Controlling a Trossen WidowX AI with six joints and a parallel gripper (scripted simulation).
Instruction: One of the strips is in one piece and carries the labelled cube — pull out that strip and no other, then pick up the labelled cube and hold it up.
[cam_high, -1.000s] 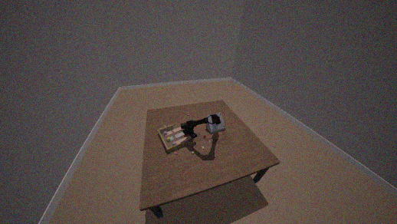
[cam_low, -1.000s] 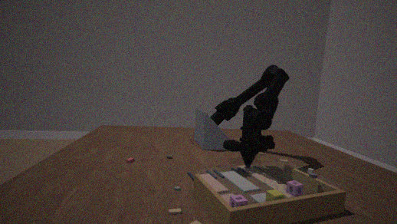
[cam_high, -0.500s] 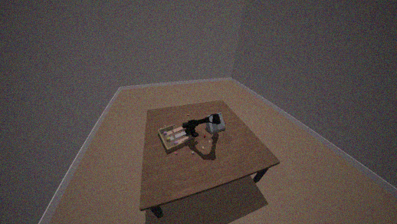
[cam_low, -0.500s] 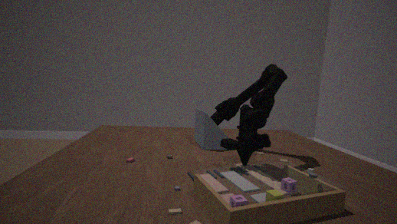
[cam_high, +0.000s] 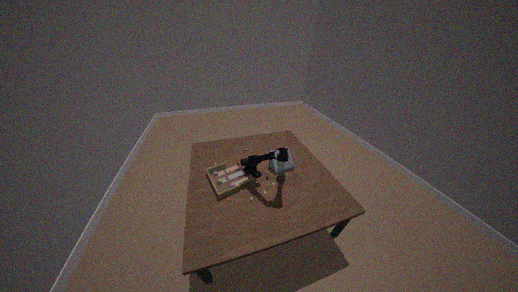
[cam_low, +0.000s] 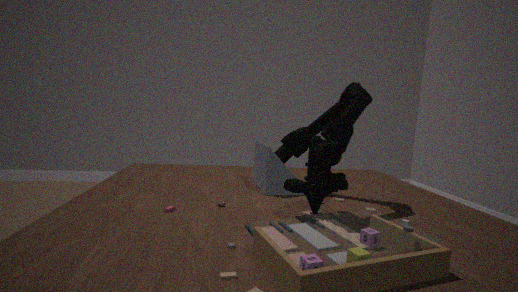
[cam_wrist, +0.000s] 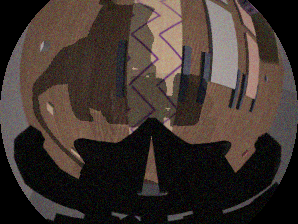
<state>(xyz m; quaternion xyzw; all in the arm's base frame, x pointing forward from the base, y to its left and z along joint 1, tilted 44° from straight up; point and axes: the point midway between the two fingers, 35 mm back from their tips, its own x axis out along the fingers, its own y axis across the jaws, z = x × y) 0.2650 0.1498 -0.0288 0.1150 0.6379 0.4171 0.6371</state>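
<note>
My gripper tip is now 9 cm short of the tan strip and 4 cm to the right of it.
</note>
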